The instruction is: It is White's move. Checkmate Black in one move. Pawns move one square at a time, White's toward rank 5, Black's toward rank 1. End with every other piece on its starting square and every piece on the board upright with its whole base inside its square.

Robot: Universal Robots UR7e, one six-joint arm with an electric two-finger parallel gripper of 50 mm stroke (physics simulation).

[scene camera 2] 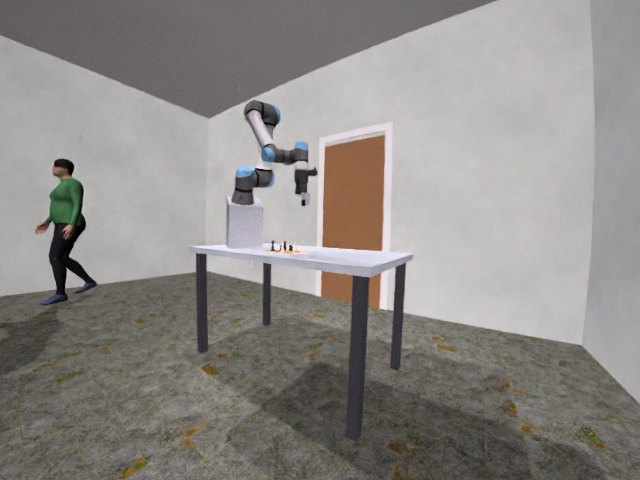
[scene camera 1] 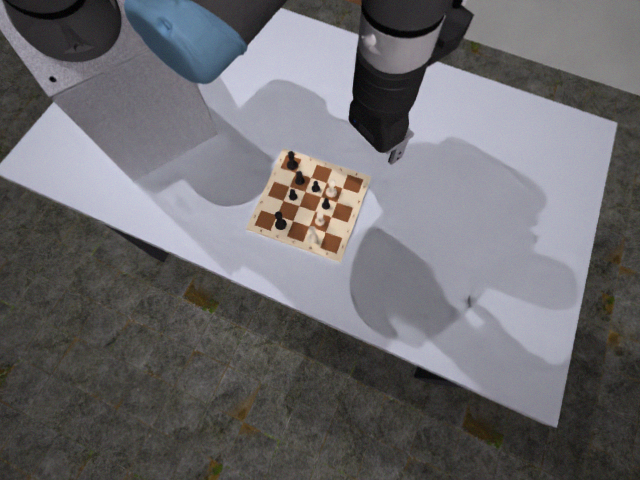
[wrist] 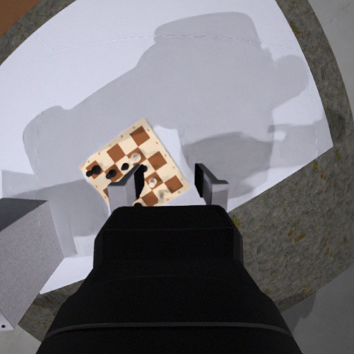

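Note:
The chessboard lies on the table, with brown and cream squares. Three white pieces stand on it: one among black pieces, a small one, and another in the edge row. Several black pieces stand there too, including a tall one in a corner square and another tall one in an edge row. My gripper is open and empty, high above the table beside the board. Its left finger hides part of the board in the wrist view.
The white table bears the board and the arm's grey pedestal block. Broad arm shadows fall across the table top. A person in green is away from the table at the left. A brown door is in the wall behind.

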